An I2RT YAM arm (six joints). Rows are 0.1 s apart.
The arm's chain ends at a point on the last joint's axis. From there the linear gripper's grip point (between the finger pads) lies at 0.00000 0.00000 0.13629 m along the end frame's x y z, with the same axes.
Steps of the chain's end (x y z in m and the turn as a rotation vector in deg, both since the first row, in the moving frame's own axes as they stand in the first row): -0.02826 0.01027 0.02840 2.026 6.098 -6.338; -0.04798 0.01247 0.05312 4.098 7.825 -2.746; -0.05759 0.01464 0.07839 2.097 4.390 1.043; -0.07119 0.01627 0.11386 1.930 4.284 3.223
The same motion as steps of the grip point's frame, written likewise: -0.01408 0.00467 0.02754 2.026 6.098 -6.338; -0.02968 0.00232 0.05150 4.098 7.825 -2.746; -0.04712 0.00975 0.07790 2.097 4.390 1.043; -0.06089 0.01197 0.11340 1.930 4.284 3.223
